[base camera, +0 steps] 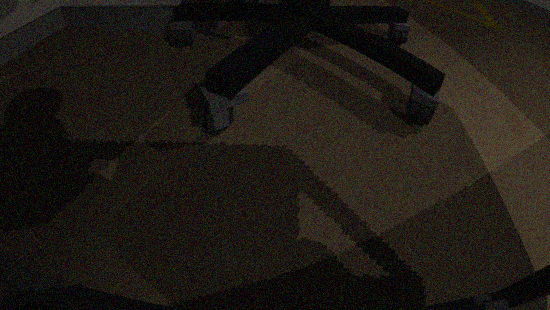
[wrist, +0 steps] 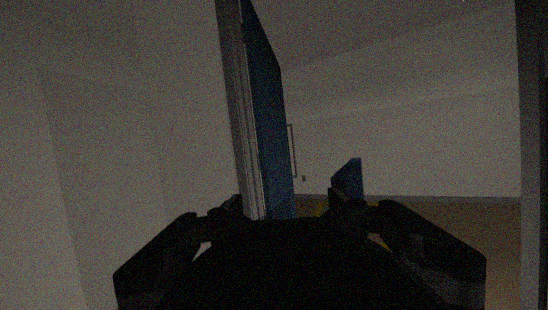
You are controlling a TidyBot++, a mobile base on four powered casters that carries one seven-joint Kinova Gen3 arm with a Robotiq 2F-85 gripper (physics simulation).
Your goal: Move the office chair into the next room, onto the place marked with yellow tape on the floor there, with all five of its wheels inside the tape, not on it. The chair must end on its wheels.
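Places are measured from the arm's base along level axes (x back, y right, z up), in centimetres.
Pixels of known places: gripper, between the fingertips: (wrist: 284, 200).
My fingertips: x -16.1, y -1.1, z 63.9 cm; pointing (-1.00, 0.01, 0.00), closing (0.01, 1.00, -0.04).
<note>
For each thing: its top centre in the pictures, then the offset to it from my fingertips. "*": a spot on its surface instead. Level surfaces: height alone.
- office chair's black five-armed base, a spot on its surface: (base camera: 295, 25) * dx -48.9, dy +4.8, dz -92.9 cm
- bar handle, a spot on its surface: (wrist: 293, 151) * dx -166.5, dy +15.9, dz -4.1 cm
- far room's floor, height of its surface: dz -103.6 cm
The office chair's black five-armed base (base camera: 295, 25) fills the top of the dim base camera view, close in front of my base. Its grey casters show at the near left (base camera: 215, 112) and the near right (base camera: 420, 104), and all that I see stand on the floor. In the wrist view a blue panel of the chair (wrist: 348, 178) rises just beyond my right finger. My gripper (wrist: 284, 200) is open wide, and its dark fingers spread to both sides. A patch of yellow tape (wrist: 317, 208) shows on the floor beyond the gripper, and a faint yellow line (base camera: 490, 17) shows at the top right of the base camera view.
A blue door (wrist: 265, 134) stands open, seen edge-on, beside its grey frame (wrist: 235, 117) straight ahead. It has a bar handle (wrist: 293, 151). Pale walls lie to the left and right. The far room's floor (wrist: 434, 208) shows on the right.
</note>
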